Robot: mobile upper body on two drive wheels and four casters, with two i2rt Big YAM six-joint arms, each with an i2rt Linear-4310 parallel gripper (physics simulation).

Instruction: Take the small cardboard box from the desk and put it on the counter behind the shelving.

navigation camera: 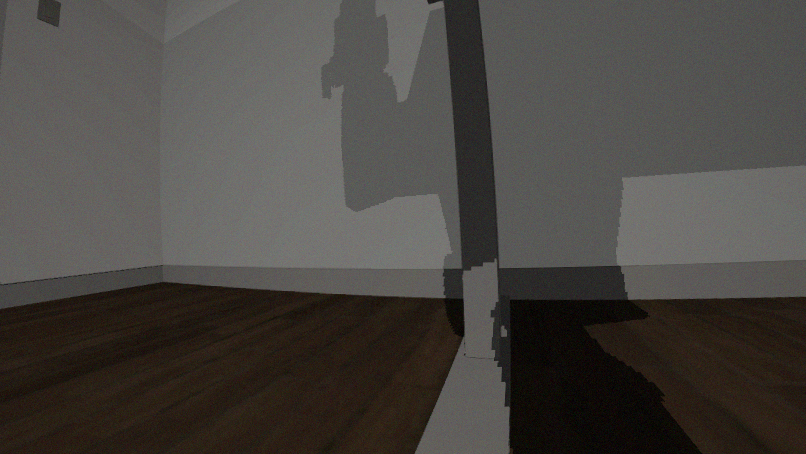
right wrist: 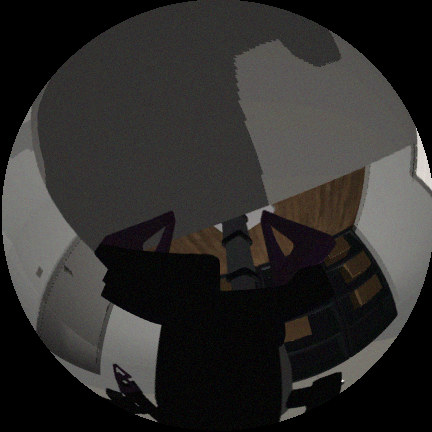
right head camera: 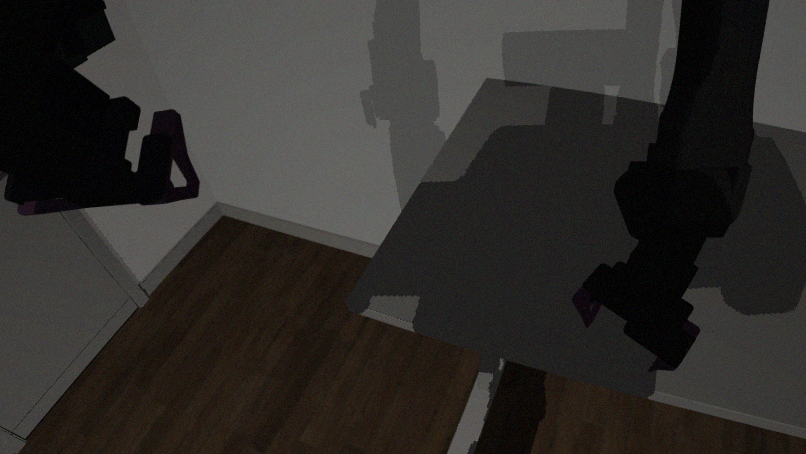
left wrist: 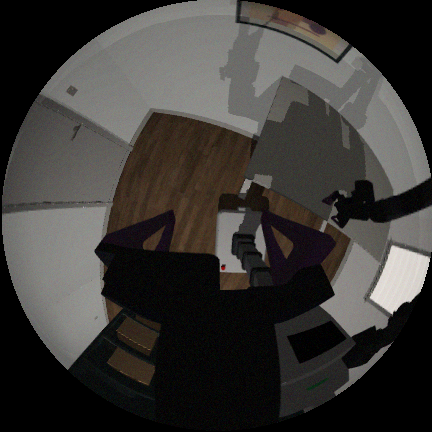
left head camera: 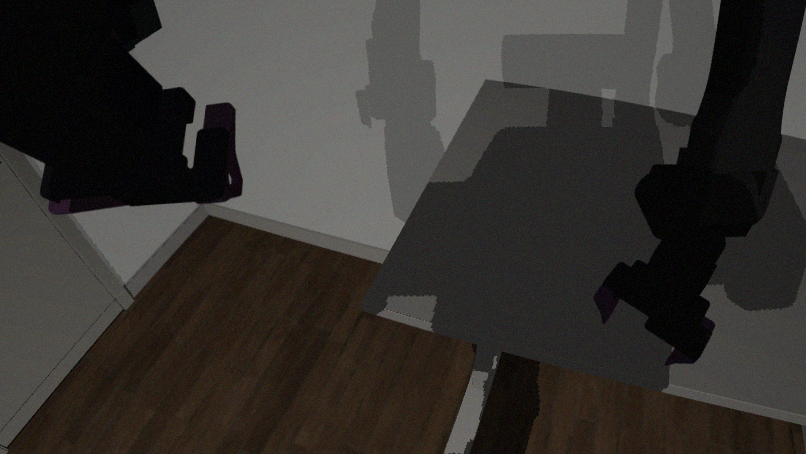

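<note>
The grey desk lies partly in shadow. The small cardboard box does not show on its visible top. My right gripper is open and empty, above the near edge of the desk. My left gripper is open and empty, off to the left of the desk over the floor. Dark shelving holds several cardboard boxes; I cannot tell whether the task's box is among them. I cannot make out the counter behind it.
A desk leg stands on a pale foot on the wooden floor. A grey machine with a black panel is at lower right in the left wrist view. A closed door and white walls surround the floor.
</note>
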